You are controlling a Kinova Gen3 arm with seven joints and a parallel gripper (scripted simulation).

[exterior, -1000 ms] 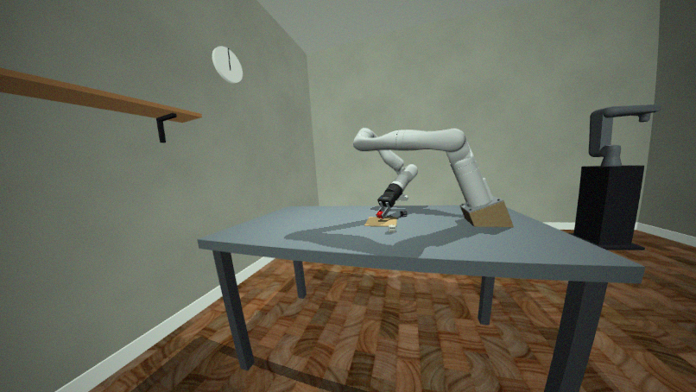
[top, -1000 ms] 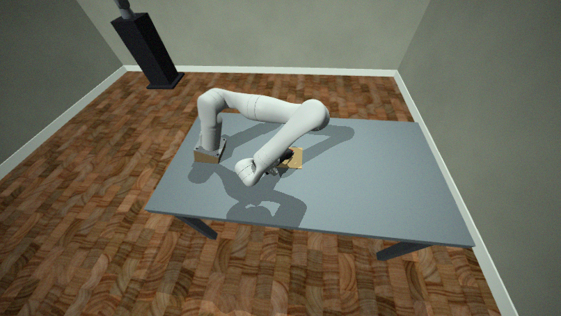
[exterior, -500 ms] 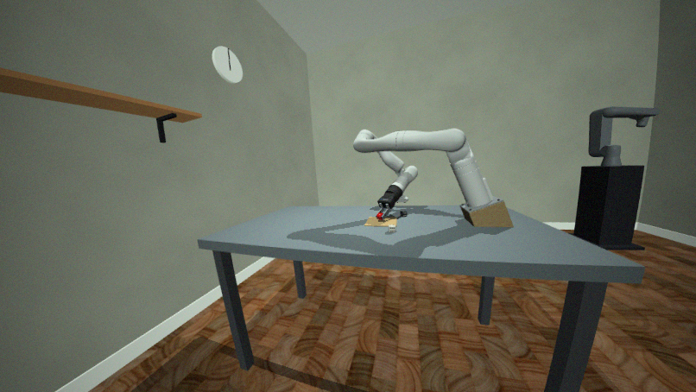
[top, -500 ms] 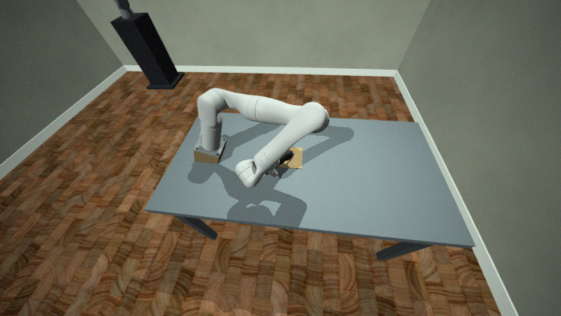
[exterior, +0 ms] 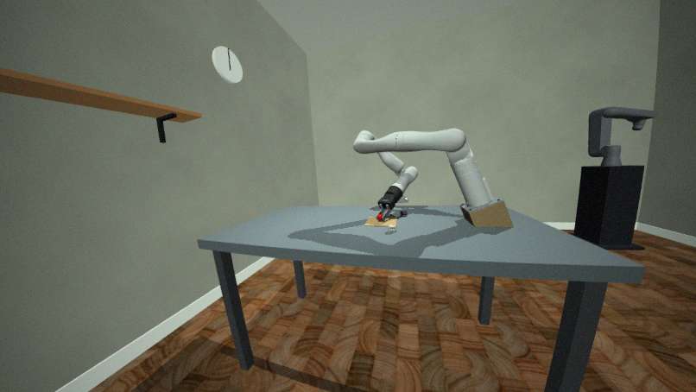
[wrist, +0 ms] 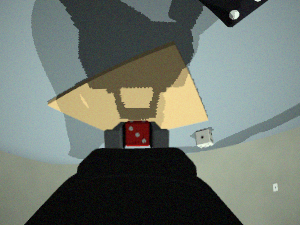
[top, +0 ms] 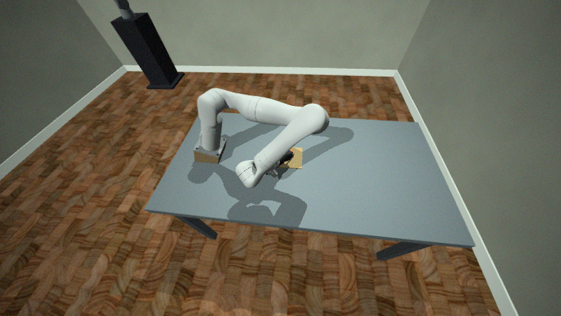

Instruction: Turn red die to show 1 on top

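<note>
The red die lies 1 cm to the left of my hand. Also, from my hand: black die: 10 cm behind, 10 cm to the right, 1 cm below; tan mat: 2 cm below; white die: 5 cm behind, 13 cm to the left, 1 cm below.
</note>
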